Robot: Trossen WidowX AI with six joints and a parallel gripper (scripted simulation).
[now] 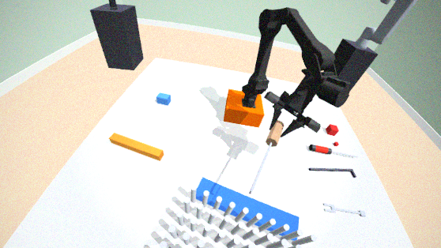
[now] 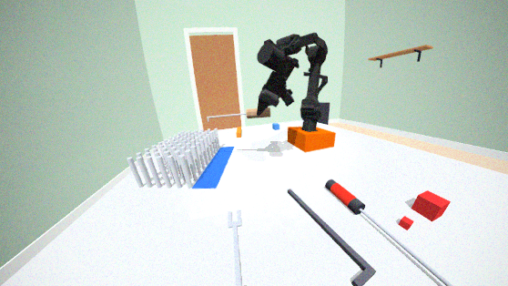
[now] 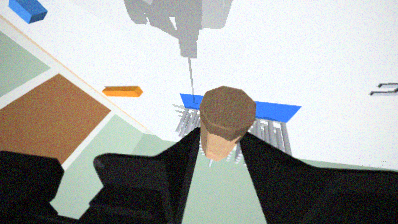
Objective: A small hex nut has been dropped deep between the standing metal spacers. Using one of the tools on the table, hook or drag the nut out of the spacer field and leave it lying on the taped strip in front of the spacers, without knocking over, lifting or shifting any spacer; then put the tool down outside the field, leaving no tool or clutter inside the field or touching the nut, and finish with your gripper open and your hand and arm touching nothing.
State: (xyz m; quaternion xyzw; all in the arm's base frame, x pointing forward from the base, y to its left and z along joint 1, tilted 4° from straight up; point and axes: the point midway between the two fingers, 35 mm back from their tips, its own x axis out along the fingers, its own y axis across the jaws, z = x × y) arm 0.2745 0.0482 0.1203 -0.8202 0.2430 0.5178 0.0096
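Now: the blue taped strip 190 mm below my gripper tip, 180 mm ahead of it and 50 mm to the right of it. Round my gripper tip: grey forked tool 330 mm to the left, 190 mm below, 170 mm ahead; then orange bar 480 mm to the right, 180 mm below, 10 mm behind; then wooden-handled pick 90 mm ahead, 50 mm to the right, 10 mm below.
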